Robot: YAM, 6 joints.
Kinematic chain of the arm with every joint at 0, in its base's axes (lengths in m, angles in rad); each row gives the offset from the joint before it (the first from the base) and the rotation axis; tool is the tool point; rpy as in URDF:
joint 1: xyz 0 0 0.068 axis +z
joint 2: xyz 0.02 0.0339 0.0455 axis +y
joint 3: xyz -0.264 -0.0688 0 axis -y
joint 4: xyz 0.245 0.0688 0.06 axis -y
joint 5: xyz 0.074 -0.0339 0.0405 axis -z
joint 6: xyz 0.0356 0 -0.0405 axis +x
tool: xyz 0 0 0 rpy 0 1.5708 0
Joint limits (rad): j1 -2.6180..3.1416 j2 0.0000..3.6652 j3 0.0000..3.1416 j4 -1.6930..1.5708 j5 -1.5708..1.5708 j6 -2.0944..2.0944
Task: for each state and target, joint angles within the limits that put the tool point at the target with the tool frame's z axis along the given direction. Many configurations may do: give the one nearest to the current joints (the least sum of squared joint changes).
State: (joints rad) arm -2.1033 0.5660 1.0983 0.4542 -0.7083 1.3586
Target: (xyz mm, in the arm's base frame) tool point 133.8 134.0 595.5 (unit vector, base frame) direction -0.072 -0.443 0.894
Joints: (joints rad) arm -2.3094 0.5178 1.9352 -0.2447 -0.2474 1.3586
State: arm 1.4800 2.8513 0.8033 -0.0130 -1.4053 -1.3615
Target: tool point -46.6 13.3 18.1 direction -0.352 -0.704 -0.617
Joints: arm 2.2970 1.9810 0.0017 -0.0343 -0.8192 -1.3615
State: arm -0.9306 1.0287 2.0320 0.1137 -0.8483 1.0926
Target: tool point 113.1 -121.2 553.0 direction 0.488 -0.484 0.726
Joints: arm -0.8267 1.0057 1.3393 0.4796 -0.0312 1.0926
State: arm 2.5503 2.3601 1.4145 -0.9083 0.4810 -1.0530
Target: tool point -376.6 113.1 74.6 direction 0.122 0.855 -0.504
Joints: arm 2.9279 2.2330 1.3275 -0.5427 1.0381 -1.0530
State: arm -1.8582 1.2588 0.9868 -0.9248 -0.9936 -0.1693
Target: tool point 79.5 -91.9 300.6 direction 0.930 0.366 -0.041
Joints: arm -1.1544 0.7083 0.7447 -0.8169 -1.5125 -0.1693
